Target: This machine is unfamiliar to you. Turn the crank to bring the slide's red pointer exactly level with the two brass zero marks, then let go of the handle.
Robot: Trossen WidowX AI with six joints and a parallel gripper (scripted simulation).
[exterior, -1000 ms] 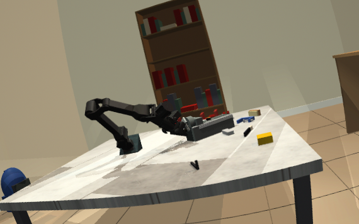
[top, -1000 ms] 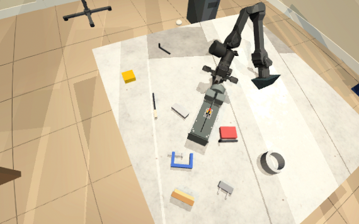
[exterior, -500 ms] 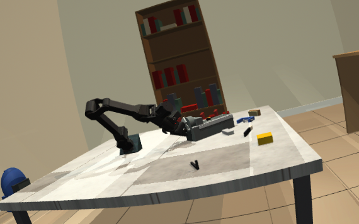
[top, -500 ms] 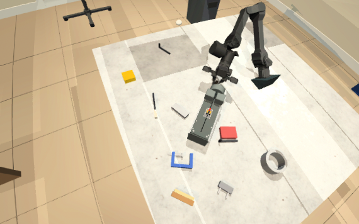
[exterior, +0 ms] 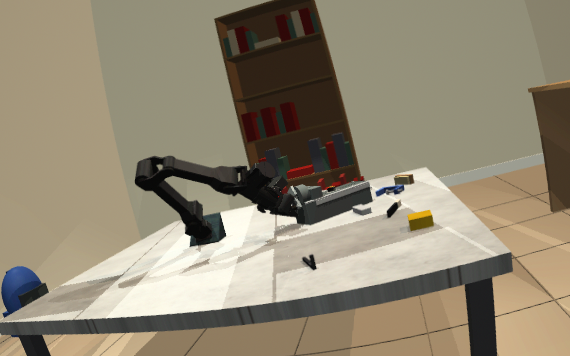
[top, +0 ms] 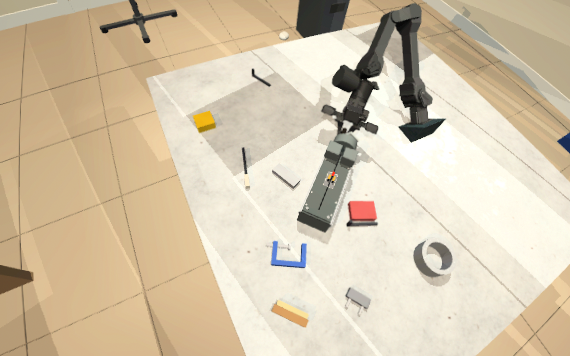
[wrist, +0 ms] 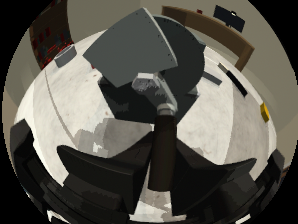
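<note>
My gripper tip is 20 mm past the crank handle, 10 mm to the left of it and 30 mm below it. From my gripper tip the other things lie so: grey block 210 mm ahead, 30 mm below; red pointer 110 mm ahead, 100 mm to the left, 40 mm above; red block 70 mm ahead, 220 mm to the left, 30 mm below.
</note>
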